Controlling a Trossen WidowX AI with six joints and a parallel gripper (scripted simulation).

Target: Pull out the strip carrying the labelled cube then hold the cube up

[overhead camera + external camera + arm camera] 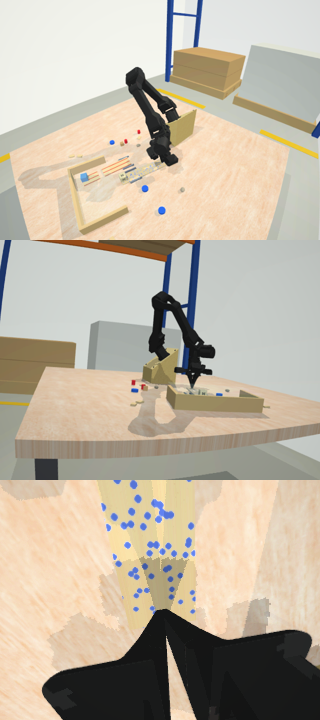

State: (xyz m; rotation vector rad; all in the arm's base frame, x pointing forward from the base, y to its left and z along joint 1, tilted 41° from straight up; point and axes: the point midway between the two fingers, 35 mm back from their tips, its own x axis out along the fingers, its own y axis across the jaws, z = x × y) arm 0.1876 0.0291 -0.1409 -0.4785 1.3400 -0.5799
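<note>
Now: the labelled cube 220 mm ahead of my gripper tip, 30 mm to the right of it and 20 mm above it.
</note>
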